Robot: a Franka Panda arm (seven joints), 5 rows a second.
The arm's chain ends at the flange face. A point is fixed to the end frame.
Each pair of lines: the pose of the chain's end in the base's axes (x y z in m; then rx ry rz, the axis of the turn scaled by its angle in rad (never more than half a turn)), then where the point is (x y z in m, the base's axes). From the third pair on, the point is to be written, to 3 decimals.
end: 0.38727, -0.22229, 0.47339, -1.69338, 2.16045, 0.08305
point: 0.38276 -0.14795 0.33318
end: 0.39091, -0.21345, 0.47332, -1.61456, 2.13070, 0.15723
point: 0.39039 -0.12680 0.34029
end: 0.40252, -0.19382, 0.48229, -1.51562, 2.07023, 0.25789
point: 0.407 -0.091 0.361
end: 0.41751, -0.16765, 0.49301, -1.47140, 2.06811, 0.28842
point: 0.424 -0.060 0.376
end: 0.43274, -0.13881, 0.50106, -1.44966, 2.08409, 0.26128
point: 0.443 -0.033 0.383
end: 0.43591, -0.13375, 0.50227, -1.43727, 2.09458, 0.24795
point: 0.448 -0.029 0.384
